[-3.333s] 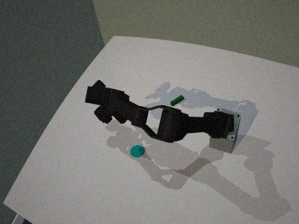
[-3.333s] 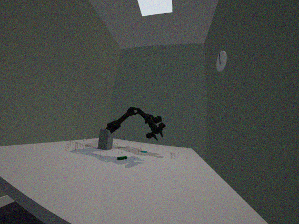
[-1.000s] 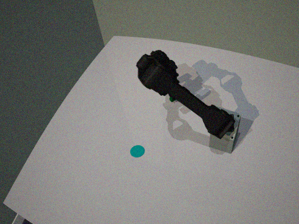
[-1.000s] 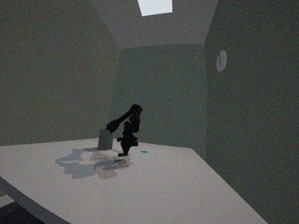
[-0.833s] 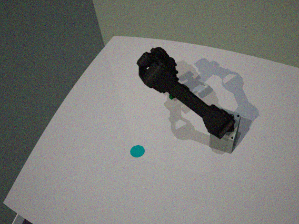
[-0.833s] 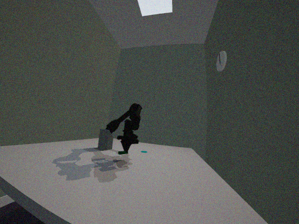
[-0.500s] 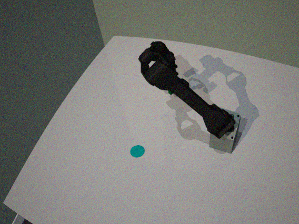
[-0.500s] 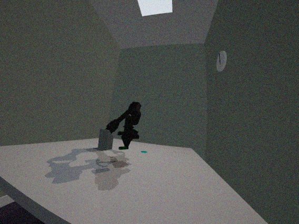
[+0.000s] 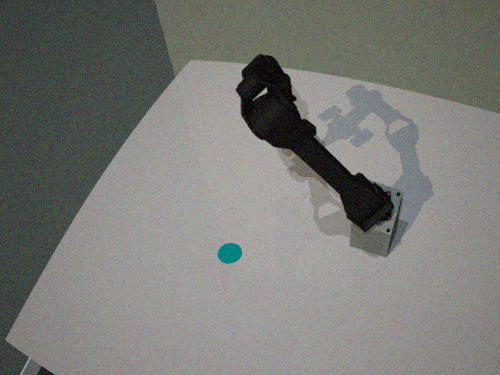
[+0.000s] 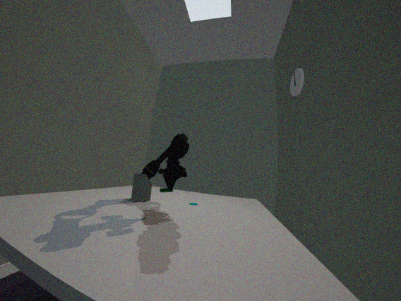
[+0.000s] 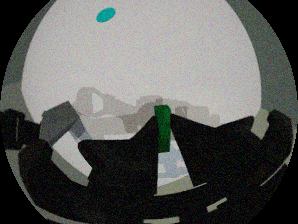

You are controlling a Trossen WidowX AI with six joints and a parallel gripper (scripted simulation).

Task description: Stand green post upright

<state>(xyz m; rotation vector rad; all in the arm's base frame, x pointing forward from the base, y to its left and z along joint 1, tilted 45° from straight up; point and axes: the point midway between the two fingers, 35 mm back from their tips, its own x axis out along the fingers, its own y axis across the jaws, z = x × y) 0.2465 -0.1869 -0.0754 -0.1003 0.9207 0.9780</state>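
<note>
Now: the cyan circle 90 mm ahead of my gripper tip, 270 mm to the left of it and 120 mm below it. Also, from my gripper tip: green post (10 mm behind, 20 mm to the right).
</note>
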